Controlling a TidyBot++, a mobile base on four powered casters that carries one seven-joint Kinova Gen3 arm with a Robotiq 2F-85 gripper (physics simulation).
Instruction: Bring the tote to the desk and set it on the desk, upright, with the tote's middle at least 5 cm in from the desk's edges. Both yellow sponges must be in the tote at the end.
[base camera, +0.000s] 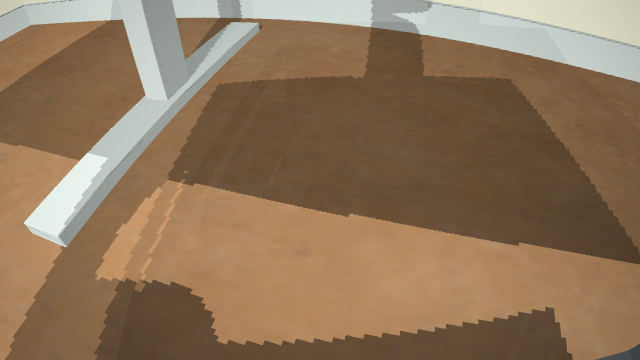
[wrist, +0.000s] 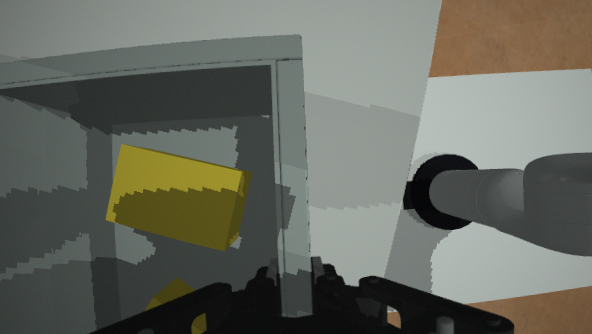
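Seen in the pictures: gripper, between the fingertips: (wrist: 296, 273); arm's base, origin of its link: (wrist: 450, 192).
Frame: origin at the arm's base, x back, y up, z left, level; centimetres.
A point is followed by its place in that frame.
The grey tote (wrist: 294, 130) @(z -8.5, x -29.4, y 44.3 cm) fills the left of the wrist view, with its open top facing the camera. My gripper (wrist: 296, 273) @(z -0.4, x -30.1, y 41.1 cm) is shut on the tote's side wall, at the bottom of the wrist view. One yellow sponge (wrist: 175, 175) @(z -7.0, x -39.1, y 37.5 cm) lies inside the tote, near that wall. A second yellow sponge (wrist: 172, 294) @(z 2.9, x -41.2, y 35.7 cm) shows in part inside the tote, mostly hidden behind the gripper. The pale desk top (wrist: 370, 50) @(z -17.4, x -22.1, y 32.3 cm) is beneath the tote; whether the tote touches it cannot be told. The desk's leg and foot (base camera: 152, 55) @(z 25.2, x -65.6, y -28.0 cm) stand at the left of the base camera view.
The desk's near edge runs down the wrist view, right of the tote. Beyond it are my white base (wrist: 505, 115) @(z -15.4, x 15.2, y -1.4 cm), my arm's dark round mount and grey lower links (wrist: 500, 192) @(z -1.5, x -3.0, y 20.5 cm), and brown floor (wrist: 520, 35) @(z -51.3, x 54.7, y -39.7 cm). A pale wall base (base camera: 310, 15) @(z -2.2, x -107.5, y -37.9 cm) runs along the back of the base camera view.
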